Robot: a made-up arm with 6 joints.
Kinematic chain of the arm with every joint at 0, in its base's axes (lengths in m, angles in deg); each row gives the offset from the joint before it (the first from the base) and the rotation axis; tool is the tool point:
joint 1: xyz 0 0 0.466 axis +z
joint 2: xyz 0.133 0 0 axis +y
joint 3: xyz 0 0 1.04 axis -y
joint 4: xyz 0 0 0.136 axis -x
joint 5: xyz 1.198 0 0 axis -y
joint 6: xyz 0.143 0 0 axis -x
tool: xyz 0 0 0
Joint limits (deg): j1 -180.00..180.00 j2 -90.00..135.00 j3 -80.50..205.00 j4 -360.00..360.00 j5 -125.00..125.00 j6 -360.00..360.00
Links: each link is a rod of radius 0.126 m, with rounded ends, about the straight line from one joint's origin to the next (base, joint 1, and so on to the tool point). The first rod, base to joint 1, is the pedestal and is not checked.
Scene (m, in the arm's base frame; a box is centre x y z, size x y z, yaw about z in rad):
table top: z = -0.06
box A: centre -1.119 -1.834 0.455 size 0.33 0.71 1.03 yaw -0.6
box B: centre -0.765 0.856 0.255 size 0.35 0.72 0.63 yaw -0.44
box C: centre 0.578 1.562 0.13 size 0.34 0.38 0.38 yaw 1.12
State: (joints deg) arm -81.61 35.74 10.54 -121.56 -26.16 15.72
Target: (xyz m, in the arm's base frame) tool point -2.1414 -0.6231 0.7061
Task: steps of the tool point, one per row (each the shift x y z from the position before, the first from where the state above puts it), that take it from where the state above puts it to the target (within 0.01 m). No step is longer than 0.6 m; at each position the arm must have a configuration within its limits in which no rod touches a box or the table.
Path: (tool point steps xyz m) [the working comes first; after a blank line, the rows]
Joints at the target: -164.88 51.80 27.28 -123.37 -21.12 15.72
Straight joint move there: touches box A.

1: -0.4866 -0.0856 0.1194
2: -0.5021 0.0496 0.1218
3: -0.4772 0.1852 0.1232
4: -0.4460 0.2978 -0.1842
5: -0.3510 0.4145 -0.1858
6: -0.2253 0.4985 -0.1866

